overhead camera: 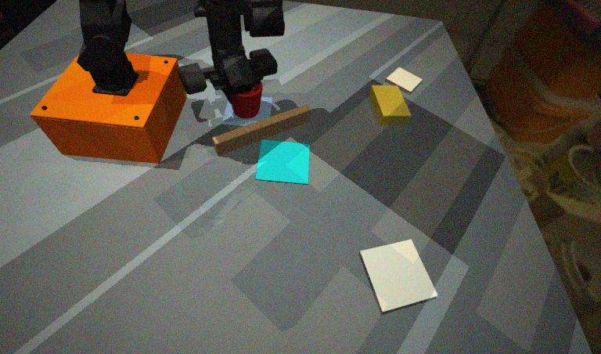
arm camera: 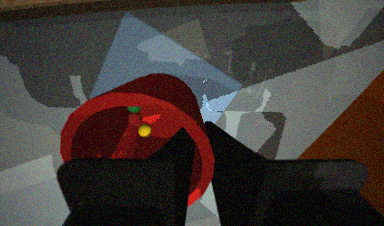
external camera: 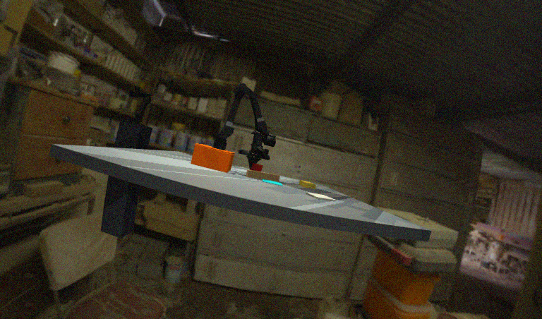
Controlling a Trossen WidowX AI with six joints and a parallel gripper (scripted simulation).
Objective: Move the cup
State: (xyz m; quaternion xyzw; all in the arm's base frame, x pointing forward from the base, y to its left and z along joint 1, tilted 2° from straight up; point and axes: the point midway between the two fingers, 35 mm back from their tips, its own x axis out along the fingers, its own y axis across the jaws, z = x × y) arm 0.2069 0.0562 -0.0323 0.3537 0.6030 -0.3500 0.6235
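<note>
Now: gripper tip 3 cm short of the pale blue pad, 2 cm to the right of it and 5 cm above it. Round my gripper tip: red cup: 3 cm ahead, 1 cm to the left; cyan pad: 12 cm ahead, 12 cm to the right, 5 cm below; yellow block: 37 cm ahead, 8 cm to the left, 2 cm below.
</note>
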